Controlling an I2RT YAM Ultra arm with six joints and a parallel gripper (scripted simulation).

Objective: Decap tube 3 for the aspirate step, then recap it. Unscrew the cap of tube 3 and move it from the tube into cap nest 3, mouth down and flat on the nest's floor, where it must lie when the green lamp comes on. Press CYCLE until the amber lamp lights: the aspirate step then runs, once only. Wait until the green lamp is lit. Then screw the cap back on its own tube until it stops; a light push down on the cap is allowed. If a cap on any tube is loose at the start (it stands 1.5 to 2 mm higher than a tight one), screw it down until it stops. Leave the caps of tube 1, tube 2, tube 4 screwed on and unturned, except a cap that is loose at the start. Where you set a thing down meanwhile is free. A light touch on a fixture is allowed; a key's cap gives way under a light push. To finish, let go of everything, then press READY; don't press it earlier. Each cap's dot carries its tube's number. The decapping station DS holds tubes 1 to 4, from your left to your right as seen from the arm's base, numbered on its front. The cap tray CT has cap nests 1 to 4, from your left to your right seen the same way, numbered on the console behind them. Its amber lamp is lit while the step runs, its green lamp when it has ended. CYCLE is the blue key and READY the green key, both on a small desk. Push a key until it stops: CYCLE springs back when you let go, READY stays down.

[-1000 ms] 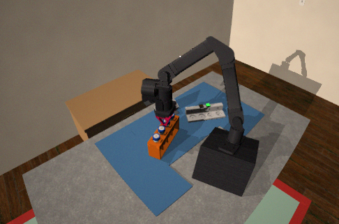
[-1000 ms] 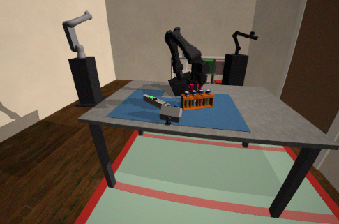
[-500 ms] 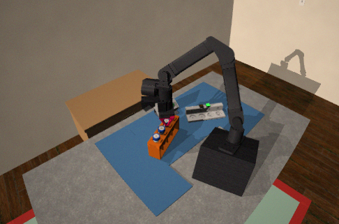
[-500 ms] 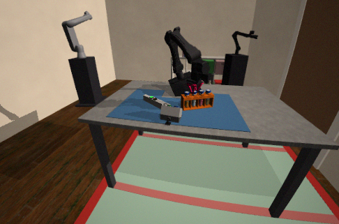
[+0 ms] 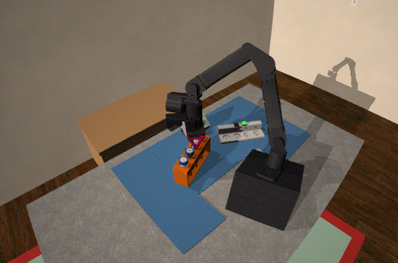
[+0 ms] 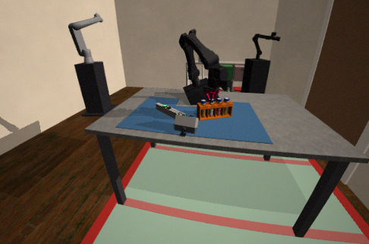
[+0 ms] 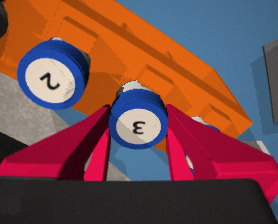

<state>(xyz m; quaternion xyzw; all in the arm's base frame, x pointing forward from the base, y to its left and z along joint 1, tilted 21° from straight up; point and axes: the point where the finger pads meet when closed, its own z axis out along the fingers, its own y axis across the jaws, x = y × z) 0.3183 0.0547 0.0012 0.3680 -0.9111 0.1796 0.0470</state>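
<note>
The blue cap lies right at my hand. The rest, counted from my hand: grey key desk: 16 cm to the right, 11 cm ahead, 7 cm below; then green ready key: 17 cm to the right, 9 cm ahead, 5 cm below; then blue cycle key: 13 cm to the right, 10 cm ahead, 5 cm below.
</note>
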